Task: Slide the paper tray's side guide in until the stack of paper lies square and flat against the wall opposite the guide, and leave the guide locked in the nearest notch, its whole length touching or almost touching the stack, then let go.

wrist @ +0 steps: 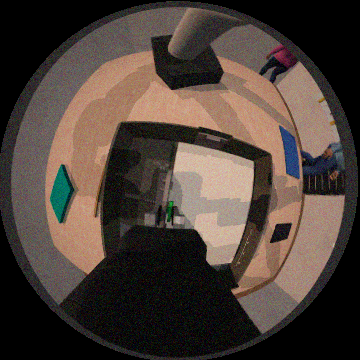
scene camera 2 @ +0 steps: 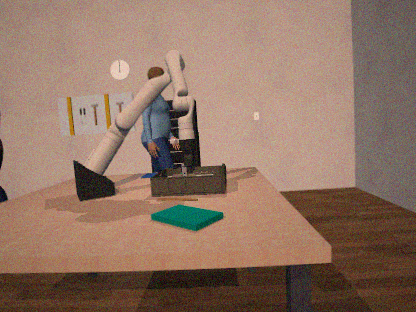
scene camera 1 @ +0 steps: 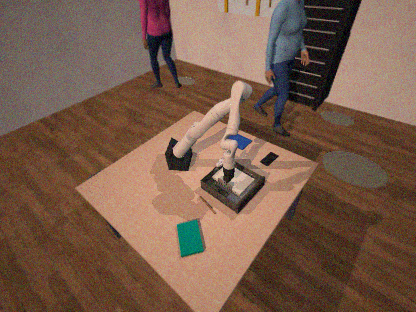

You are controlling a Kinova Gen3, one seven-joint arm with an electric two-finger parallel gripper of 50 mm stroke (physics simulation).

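Places are measured from the arm's base along level axes (x ahead, y left, z up), in millimetres.
Where they show: gripper, fingertip midpoint: (wrist: pixel 166 211) (scene camera 1: pixel 225 183); arm's base, origin of the base link: (wrist: pixel 182 49) (scene camera 2: pixel 93 171) (scene camera 1: pixel 178 153).
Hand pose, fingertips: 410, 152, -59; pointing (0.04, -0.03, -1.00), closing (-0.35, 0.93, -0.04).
Observation:
Things, the pixels of their top centre, and the offset from my fingertips, as dx, dy, dz. "pt": a spot on its surface instead.
- dark paper tray, middle of its top: (wrist: pixel 191 238) (scene camera 2: pixel 191 168) (scene camera 1: pixel 232 178) +14, +47, +36
- paper, middle of its top: (wrist: pixel 212 214) (scene camera 1: pixel 233 177) -23, +83, -17
- side guide, middle of its top: (wrist: pixel 169 211) (scene camera 1: pixel 225 180) -7, +4, +23
- green part, surface spot: (wrist: pixel 170 212) pt -7, +6, +23
- thin brown stick, middle of its top: (wrist: pixel 98 186) (scene camera 2: pixel 177 198) (scene camera 1: pixel 207 204) +42, -181, -53
- green book, middle of its top: (scene camera 2: pixel 186 213) (wrist: pixel 57 194) (scene camera 1: pixel 189 236) +180, -392, -42
- blue sheet, middle of its top: (wrist: pixel 291 151) (scene camera 1: pixel 237 140) -372, +391, -52
- black flat object, middle of its top: (wrist: pixel 282 232) (scene camera 1: pixel 269 158) -43, +455, -52
The dark paper tray (scene camera 1: pixel 220 196) (scene camera 2: pixel 187 186) (wrist: pixel 262 175) stands on the table. In the wrist view a pale stack of paper (wrist: pixel 227 172) (scene camera 1: pixel 244 184) lies flat in its right part, its right edge at or very near the right wall. The side guide (wrist: pixel 167 185) runs along the stack's left edge, with little or no gap visible; its near end is hidden. A green part (wrist: pixel 170 212) shows on it between the fingers. My gripper (scene camera 1: pixel 228 181) (scene camera 2: pixel 185 168) (wrist: pixel 166 211) reaches down into the tray and is shut on the side guide. Whether the guide sits in a notch cannot be seen.
A thin brown stick (scene camera 1: pixel 207 204) (scene camera 2: pixel 177 199) (wrist: pixel 98 195) lies beside the tray. A green book (scene camera 1: pixel 190 238) (scene camera 2: pixel 187 217) (wrist: pixel 61 194) lies farther out. A blue sheet (scene camera 1: pixel 242 142) (wrist: pixel 289 152) and a black flat object (scene camera 1: pixel 269 158) (wrist: pixel 281 233) lie beyond the tray.

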